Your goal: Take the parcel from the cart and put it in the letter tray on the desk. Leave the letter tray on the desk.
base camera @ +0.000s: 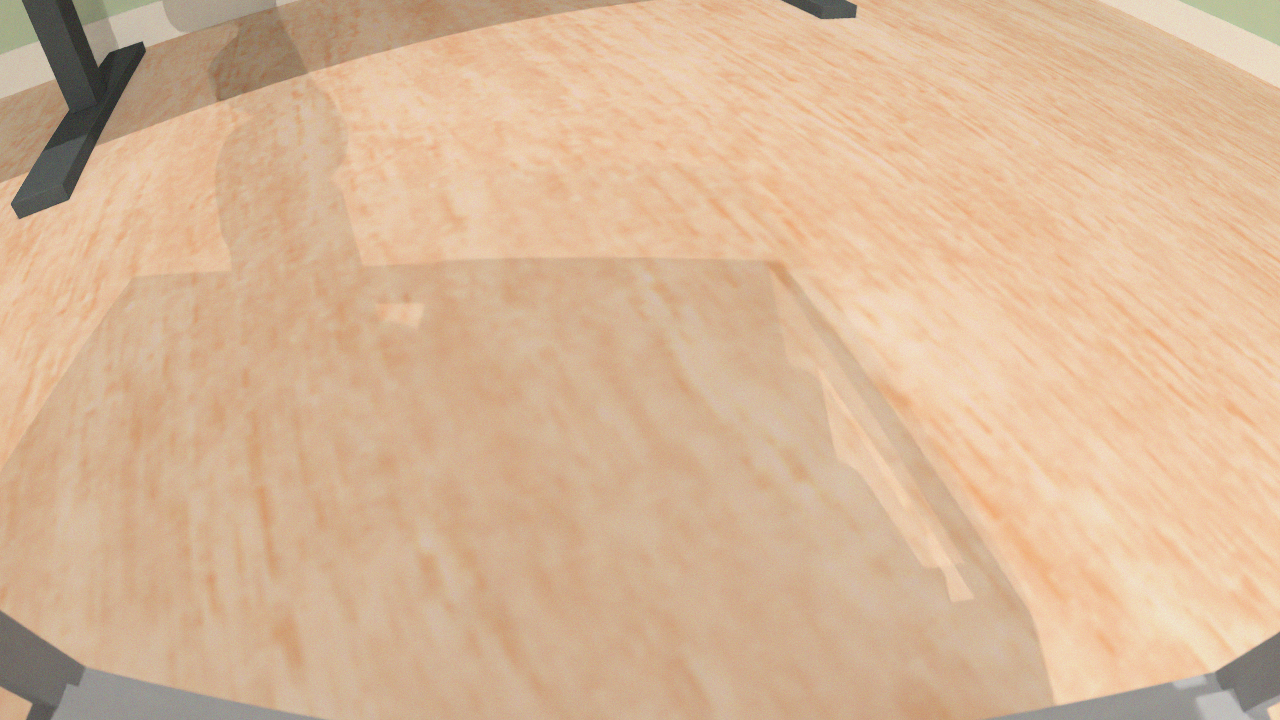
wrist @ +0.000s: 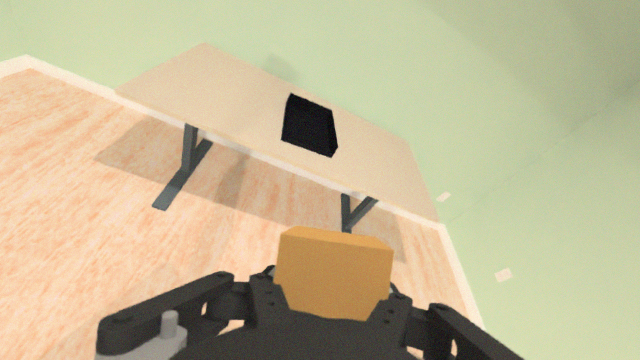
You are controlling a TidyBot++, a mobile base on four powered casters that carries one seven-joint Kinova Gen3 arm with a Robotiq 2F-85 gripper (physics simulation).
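Places are measured from the arm's base along level axes (x ahead, y left, z up), in metres.
Pixels of known places: gripper, between the fingertips: (wrist: 329, 280).
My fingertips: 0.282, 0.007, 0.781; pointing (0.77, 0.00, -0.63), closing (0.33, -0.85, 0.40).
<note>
For each thing: its top centre in the pictures, then the offset to it from my fingertips, as dx, dy, dz. "spot": a spot on its surface instead. Level surfaces: height alone.
- parcel, centre of its top: (wrist: 373, 242) -0.014, +0.005, +0.066
- letter tray, centre of its top: (wrist: 312, 117) +0.925, +0.369, -0.387
- desk, height of its surface: dz -0.457
- leg, a spot on its surface: (base camera: 821, 7) spot: +0.959, -0.294, -1.156
- wooden floor, height of its surface: dz -1.177
My gripper (wrist: 329, 280) is shut on the parcel (wrist: 334, 275), an orange-brown box at the bottom middle of the wrist view, held between the two black fingers. The letter tray (wrist: 309, 125) is black and lies on the desk, right of the middle of its top. The desk (wrist: 210, 90) has a pale top and dark legs and stands beyond the parcel, against the green wall. The parcel is apart from the desk and the tray. The cart does not show in either view.
In the base camera view, a dark desk leg (base camera: 71, 116) stands at the upper left and the foot of another leg (base camera: 821, 7) shows at the top edge. The robot's shadow falls on the wooden floor (base camera: 626, 161). A green wall (wrist: 500, 125) runs behind and right of the desk.
</note>
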